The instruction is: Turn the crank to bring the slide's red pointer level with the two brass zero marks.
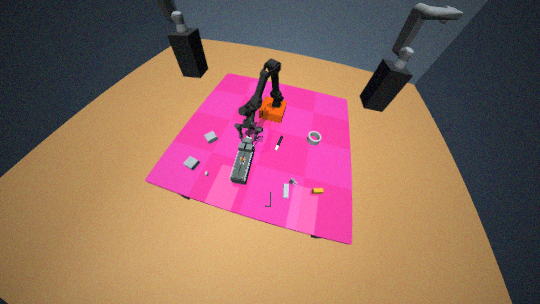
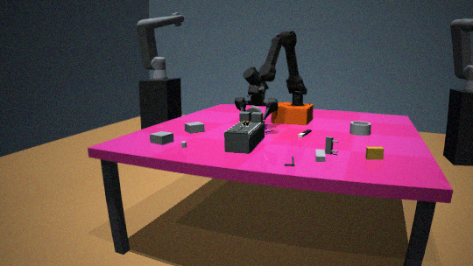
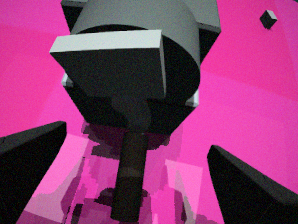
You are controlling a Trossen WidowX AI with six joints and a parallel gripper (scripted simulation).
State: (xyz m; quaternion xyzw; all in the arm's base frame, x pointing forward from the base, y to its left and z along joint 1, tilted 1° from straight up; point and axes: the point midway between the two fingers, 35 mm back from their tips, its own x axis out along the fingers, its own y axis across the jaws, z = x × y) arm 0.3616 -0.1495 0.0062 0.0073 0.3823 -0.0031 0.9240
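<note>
Now: the dark crank handle 20 mm behind my gripper tip and 10 mm below it. Also, from my gripper tip: small cube 260 mm ahead, 200 mm to the right, 60 mm below; then black-and-white stick 50 mm behind, 220 mm to the left, 60 mm below; then red pointer 150 mm ahead, 10 mm to the left, 10 mm above.
</note>
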